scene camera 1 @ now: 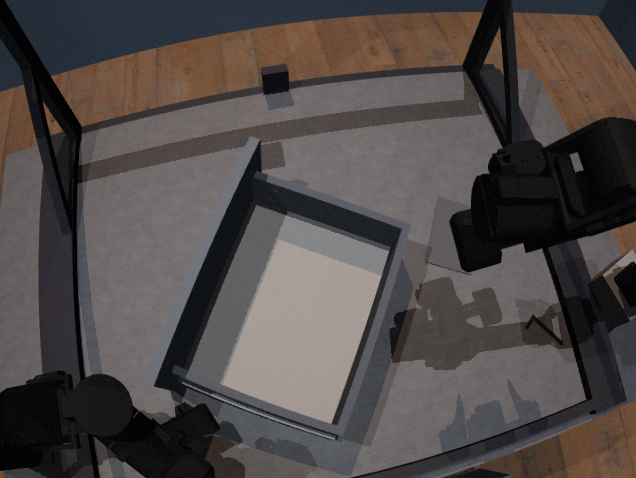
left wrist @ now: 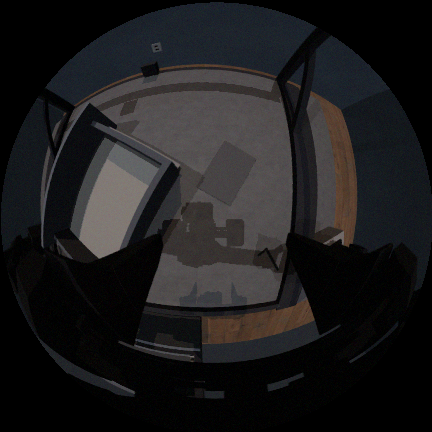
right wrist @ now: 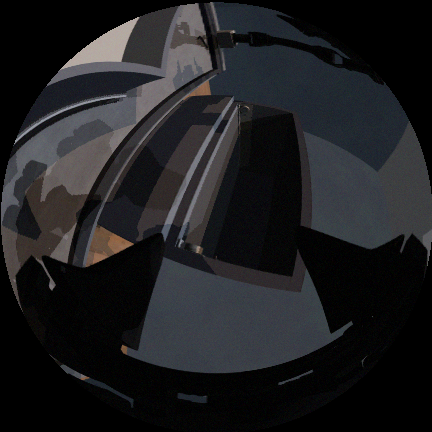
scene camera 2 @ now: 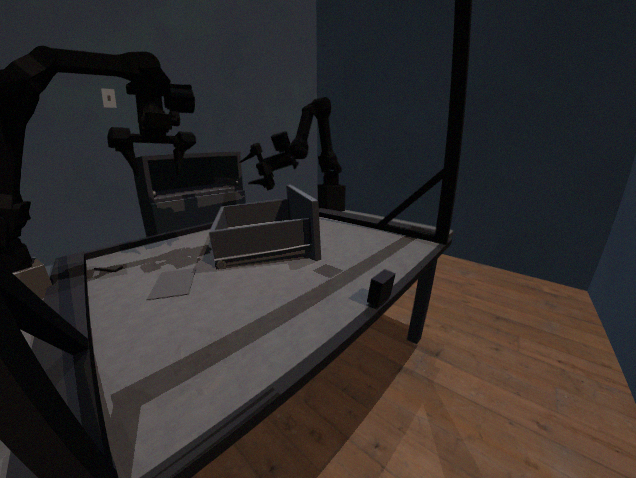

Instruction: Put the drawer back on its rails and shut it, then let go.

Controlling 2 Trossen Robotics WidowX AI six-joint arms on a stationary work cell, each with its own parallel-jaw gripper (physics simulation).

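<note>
The grey drawer stands upright and empty on the table, turned at an angle, its tall front panel at the left in scene camera 1. The dark cabinet stands beyond the table edge with its upper bay open; a pale rail shows at the opening. My left gripper is open, above the table beside the drawer's rear. My right gripper is open, near the drawer's front-panel end, apart from drawer and cabinet. Scene camera 1 hides both grippers' fingertips.
A flat grey plate and a thin black bent tool lie on the table. A dark block stands at the table edge. Black frame posts rise at the corners.
</note>
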